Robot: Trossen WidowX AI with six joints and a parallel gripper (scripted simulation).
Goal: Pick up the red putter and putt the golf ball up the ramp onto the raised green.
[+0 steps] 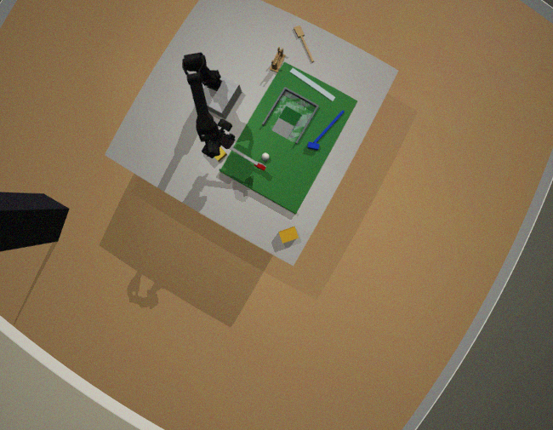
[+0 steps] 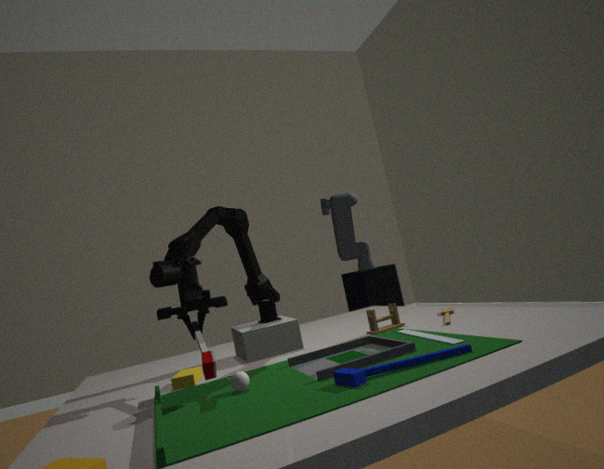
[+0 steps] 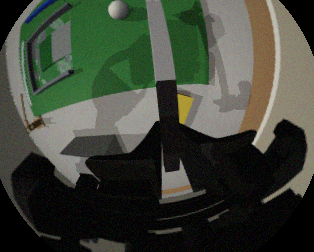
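My gripper tip is 12 cm short of the red putter and 1 cm to the left of it. The rest, counted from my gripper tip: green mat: 29 cm ahead, 21 cm to the left, 11 cm below; then white golf ball: 22 cm ahead, 9 cm below, 4 cm to the left; then blue putter: 47 cm ahead, 31 cm to the left, 10 cm below.
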